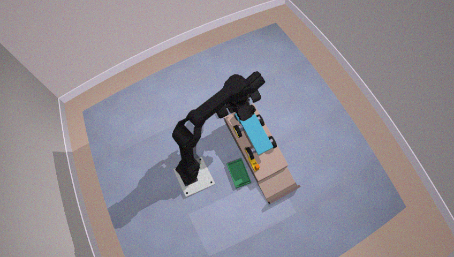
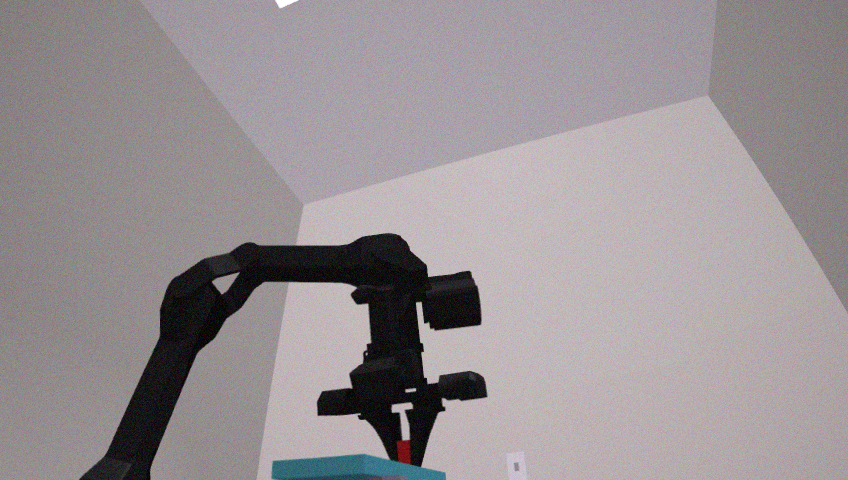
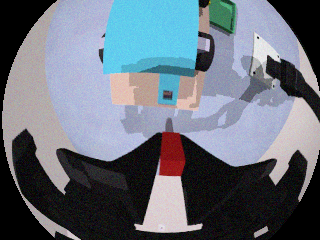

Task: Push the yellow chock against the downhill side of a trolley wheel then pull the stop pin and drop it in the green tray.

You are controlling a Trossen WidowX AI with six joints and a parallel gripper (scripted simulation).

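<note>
My gripper tip is now 220 mm to the left of the green tray, 180 mm above it and 110 mm past it. Round my gripper tip: cyan trolley: 130 mm to the right, 60 mm below, 20 mm ahead; ramp: 140 mm to the right, 130 mm below, 20 mm ahead; red-headed stop pin: right at my gripper tip.
</note>
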